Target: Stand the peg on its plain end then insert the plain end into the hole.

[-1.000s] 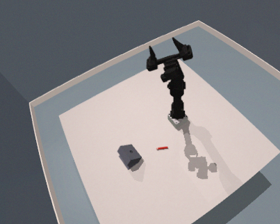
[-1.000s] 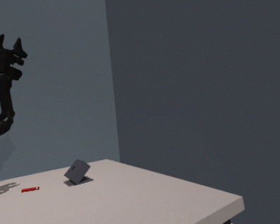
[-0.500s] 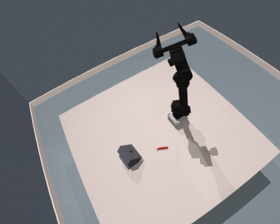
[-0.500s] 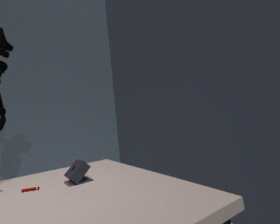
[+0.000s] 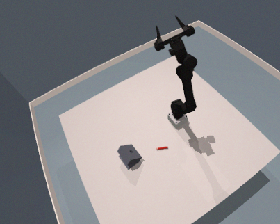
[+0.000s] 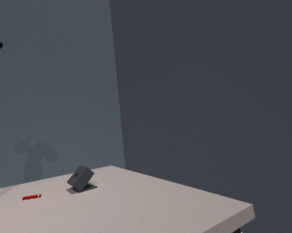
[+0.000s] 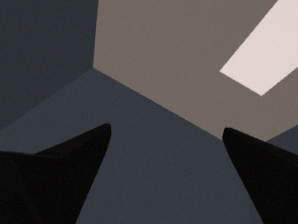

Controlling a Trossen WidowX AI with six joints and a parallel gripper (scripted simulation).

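My gripper tip is 84 cm above the red peg, 19 cm short of it and 12 cm to the right of it. From my gripper tip the other things lie so: grey sloped panel 79 cm below, 39 cm ahead, 5 cm to the left.
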